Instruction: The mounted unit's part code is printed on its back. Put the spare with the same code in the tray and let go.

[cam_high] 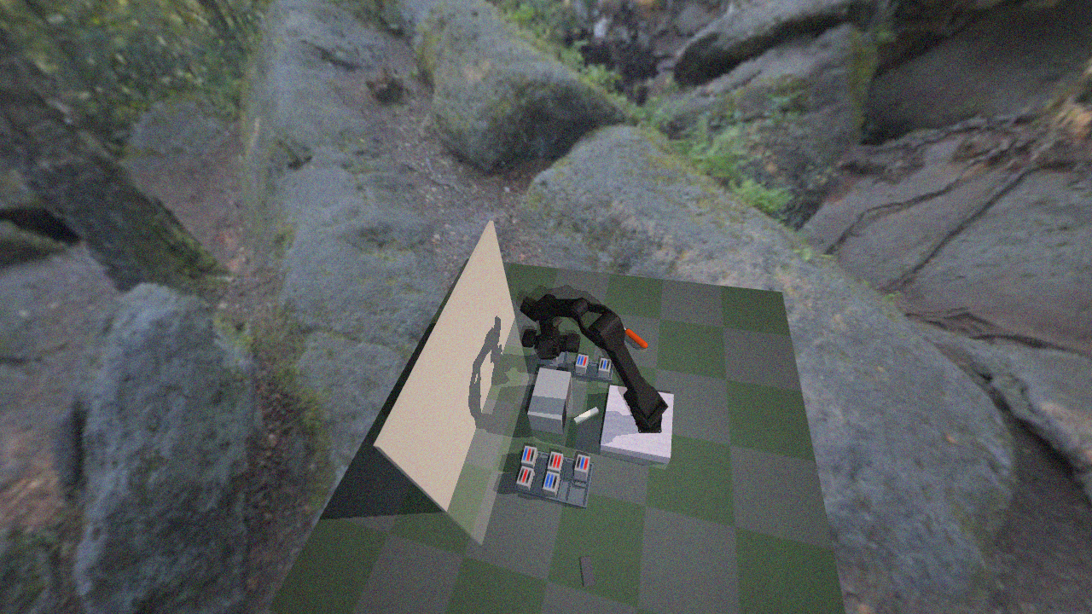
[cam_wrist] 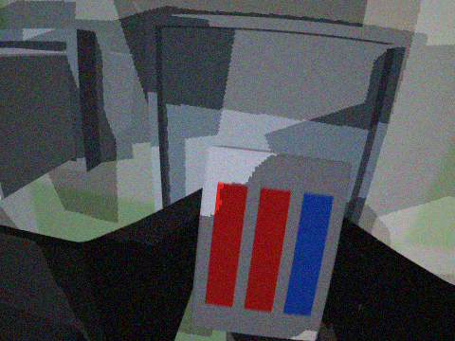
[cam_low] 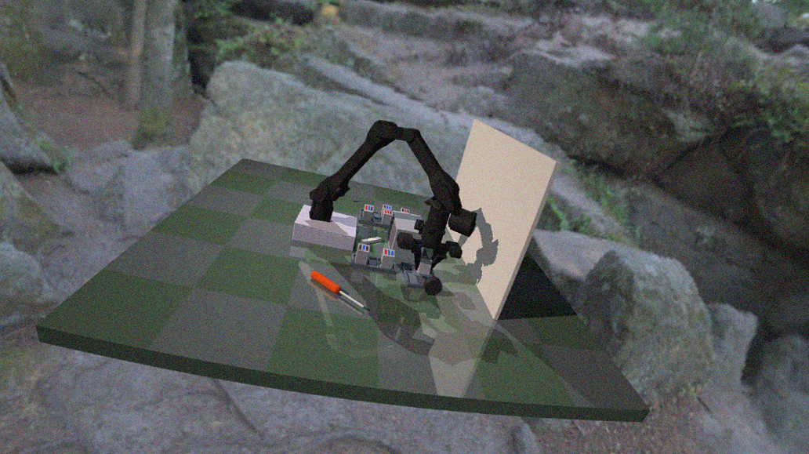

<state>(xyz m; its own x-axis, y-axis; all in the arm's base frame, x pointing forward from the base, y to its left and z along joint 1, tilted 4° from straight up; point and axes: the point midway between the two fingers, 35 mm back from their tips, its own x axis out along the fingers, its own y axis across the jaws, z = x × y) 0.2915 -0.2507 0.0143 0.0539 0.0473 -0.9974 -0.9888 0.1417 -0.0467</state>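
Right now my gripper tip is 2 cm above the dark tray. Round my gripper tip: grey mounted unit: 20 cm to the left, 3 cm above; then beige wall panel: 22 cm ahead, 20 cm above, 15 cm to the left.
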